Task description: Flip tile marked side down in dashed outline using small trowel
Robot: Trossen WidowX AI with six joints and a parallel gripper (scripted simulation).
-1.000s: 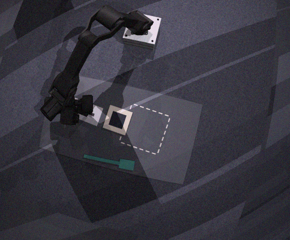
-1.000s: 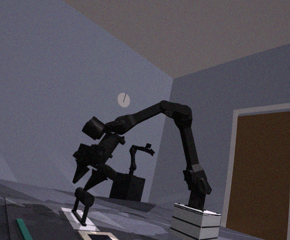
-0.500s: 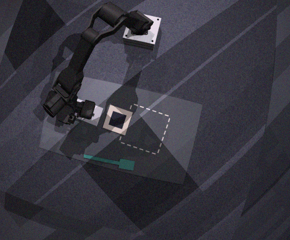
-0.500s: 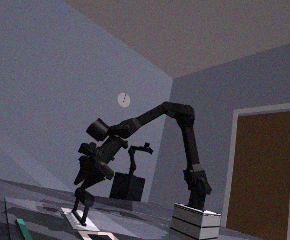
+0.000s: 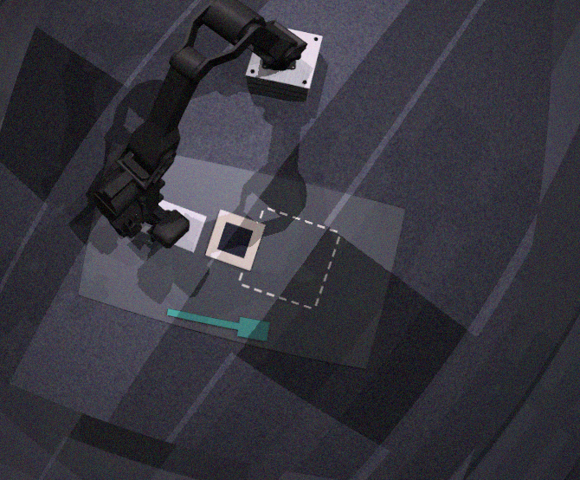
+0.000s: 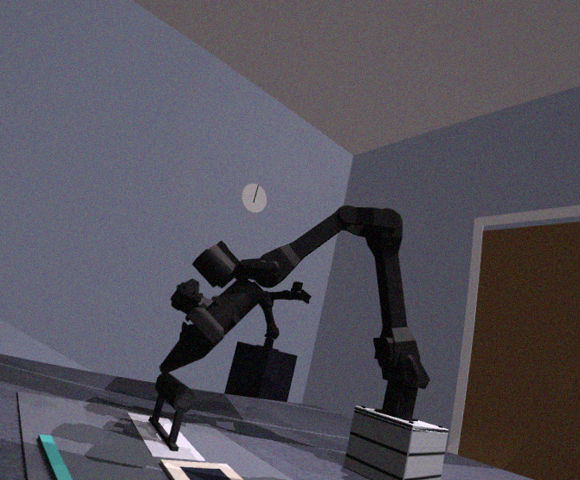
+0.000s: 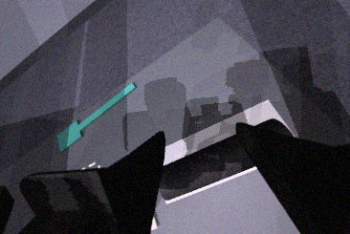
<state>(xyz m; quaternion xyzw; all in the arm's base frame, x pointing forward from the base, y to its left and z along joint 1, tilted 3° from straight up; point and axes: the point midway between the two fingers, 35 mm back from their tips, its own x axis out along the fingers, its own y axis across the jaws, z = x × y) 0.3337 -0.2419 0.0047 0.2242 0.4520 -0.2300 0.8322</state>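
Now: the tile 10 mm ahead of my gripper tip, 170 mm to the left of it and 90 mm below it. From my gripper tip the other things lie so: mat: 40 mm ahead, 170 mm to the left, 120 mm below; teal trowel: 180 mm ahead, 160 mm to the left, 90 mm below.
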